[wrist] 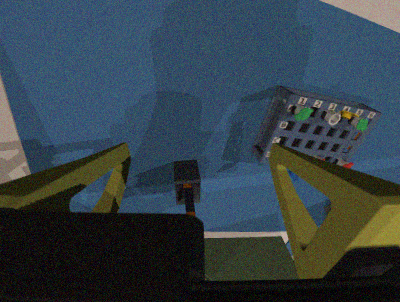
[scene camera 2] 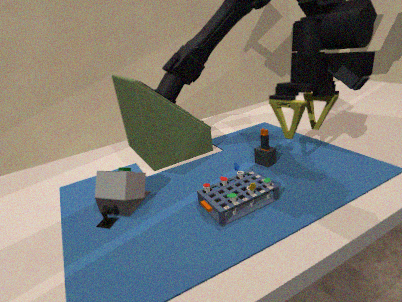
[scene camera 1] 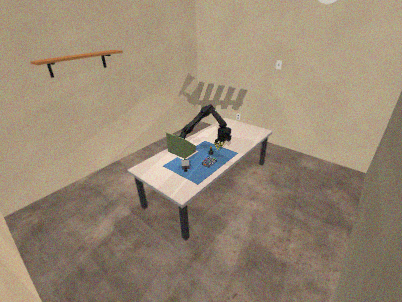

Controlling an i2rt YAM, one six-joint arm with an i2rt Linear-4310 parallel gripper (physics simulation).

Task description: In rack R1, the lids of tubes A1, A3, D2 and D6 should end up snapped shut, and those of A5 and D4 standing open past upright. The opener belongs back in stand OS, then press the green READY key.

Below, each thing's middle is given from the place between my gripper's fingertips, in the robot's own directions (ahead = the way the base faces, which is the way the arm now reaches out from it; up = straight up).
The grey box with green button [scene camera 2: 120, 192] is 190 mm behind my hand, 330 mm to the right of it and 50 mm below it.
